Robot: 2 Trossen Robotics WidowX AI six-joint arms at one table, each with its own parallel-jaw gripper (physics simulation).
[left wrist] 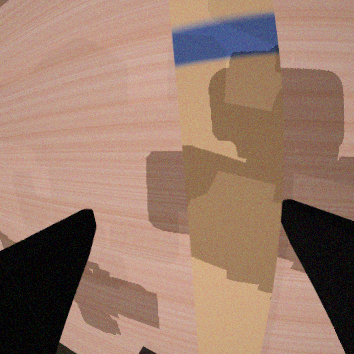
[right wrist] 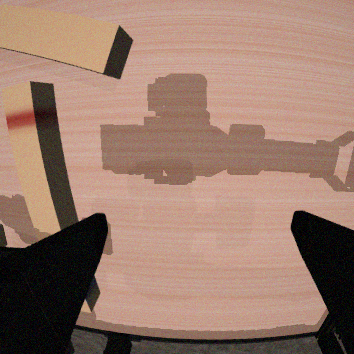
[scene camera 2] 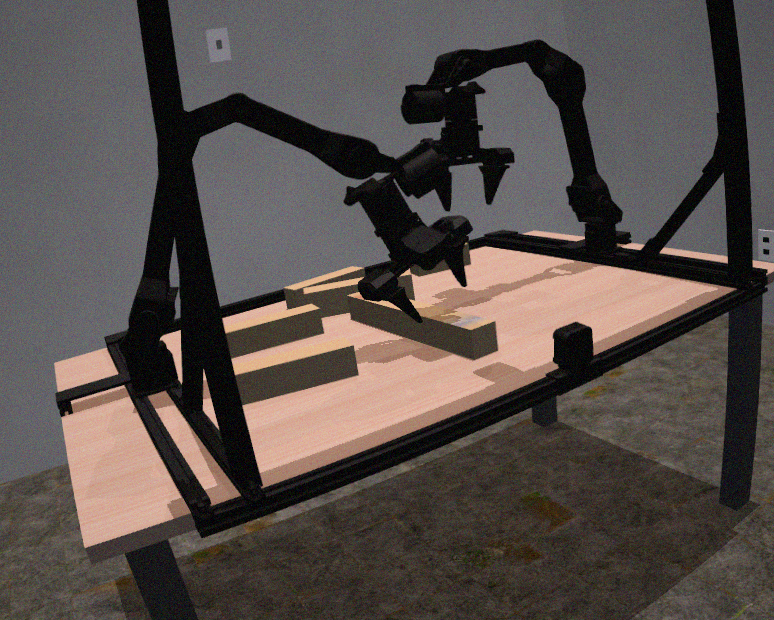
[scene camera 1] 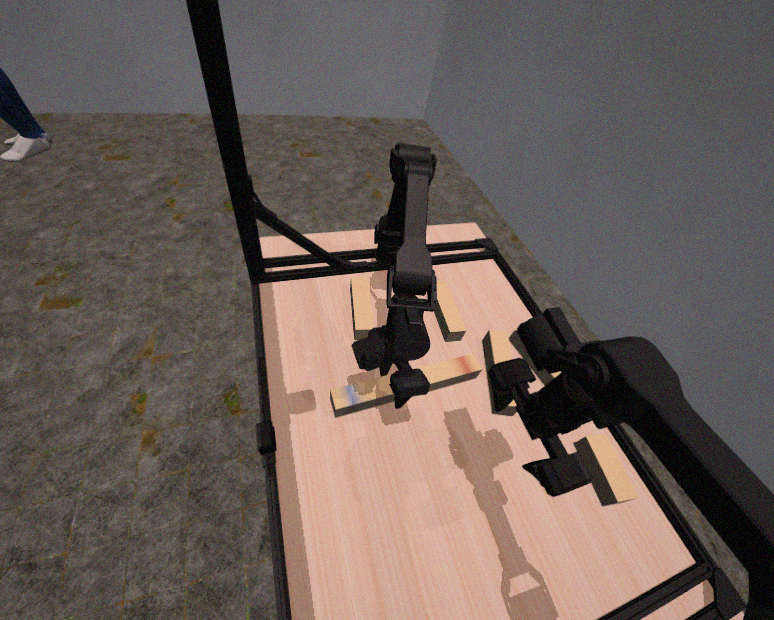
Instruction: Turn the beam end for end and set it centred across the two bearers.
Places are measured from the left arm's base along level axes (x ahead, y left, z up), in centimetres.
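Where they show: left gripper, fingertip midpoint: [left wrist: 188, 214] [scene camera 2: 443, 304] [scene camera 1: 390, 391]; right gripper, fingertip midpoint: [right wrist: 201, 222] [scene camera 2: 468, 207] [scene camera 1: 510, 437]; left arm's base, link origin: [scene camera 2: 154, 386] [scene camera 1: 385, 256]; right arm's base, link origin: [scene camera 2: 602, 250].
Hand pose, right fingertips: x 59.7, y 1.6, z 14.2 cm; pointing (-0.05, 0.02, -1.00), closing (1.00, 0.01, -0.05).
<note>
Things, the pixels of their top centre, and the offset from my right fingertips. Level surfaces: height alone.
- beam, top centre: [left wrist: 230, 299] [right wrist: 44, 222] [scene camera 2: 412, 306] [scene camera 1: 411, 378] dx -19.0, dy -8.4, dz -11.7 cm
- similar wooden block, top centre: [right wrist: 27, 29] [scene camera 2: 356, 281] [scene camera 1: 504, 365] dx -17.2, dy +14.0, dz -11.1 cm
- further block, top centre: [scene camera 2: 438, 247] [scene camera 1: 611, 465] dx +8.5, dy +25.1, dz -11.4 cm
- table, surface height: dz -16.1 cm
The beam [scene camera 1: 445, 373] [scene camera 2: 445, 339] [left wrist: 230, 320] [right wrist: 30, 170] lies flat on the table, a blue band near its left end and a red band near its right end in scene camera 1. Two parallel wooden bearers, one [scene camera 1: 362, 310] [scene camera 2: 297, 374] and the other [scene camera 1: 450, 316] [scene camera 2: 277, 335], lie apart from it. My left gripper [scene camera 1: 391, 388] [scene camera 2: 441, 302] [left wrist: 188, 214] is open and empty, over the beam's middle part; in its wrist view the beam shows between the fingertips, closer to the right-hand one. My right gripper [scene camera 1: 513, 426] [scene camera 2: 468, 205] [right wrist: 201, 222] is open and empty, high above the table.
A similar wooden block [scene camera 1: 500, 345] [scene camera 2: 335, 300] [right wrist: 60, 40] lies near the beam's red end, with another block [scene camera 2: 293, 297] beside it. A further block [scene camera 1: 617, 474] [scene camera 2: 452, 261] lies near the table's right edge in scene camera 1. A black frame rail [scene camera 1: 263, 361] borders the table [scene camera 1: 361, 516].
</note>
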